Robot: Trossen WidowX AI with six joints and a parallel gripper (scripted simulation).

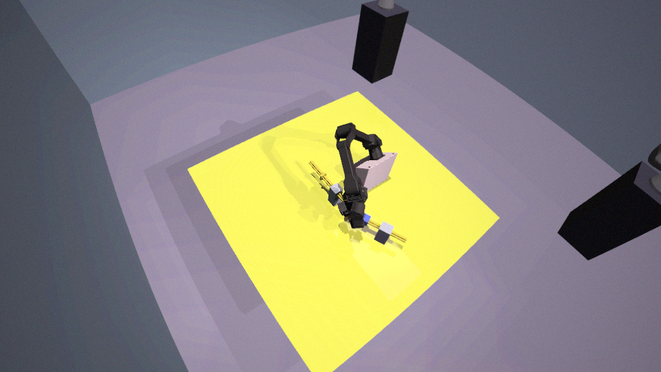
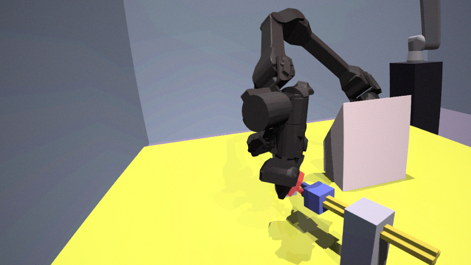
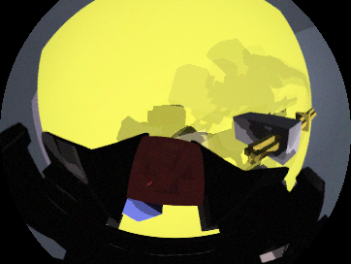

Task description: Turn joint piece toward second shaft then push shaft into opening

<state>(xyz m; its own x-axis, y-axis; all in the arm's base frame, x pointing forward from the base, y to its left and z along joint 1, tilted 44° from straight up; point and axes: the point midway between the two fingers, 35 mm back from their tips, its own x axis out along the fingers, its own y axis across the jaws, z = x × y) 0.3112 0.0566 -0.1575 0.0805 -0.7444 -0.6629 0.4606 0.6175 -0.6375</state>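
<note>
Right now the red joint piece is 20 mm behind my gripper tip, 10 mm to the left of it and 30 mm above it.
</note>
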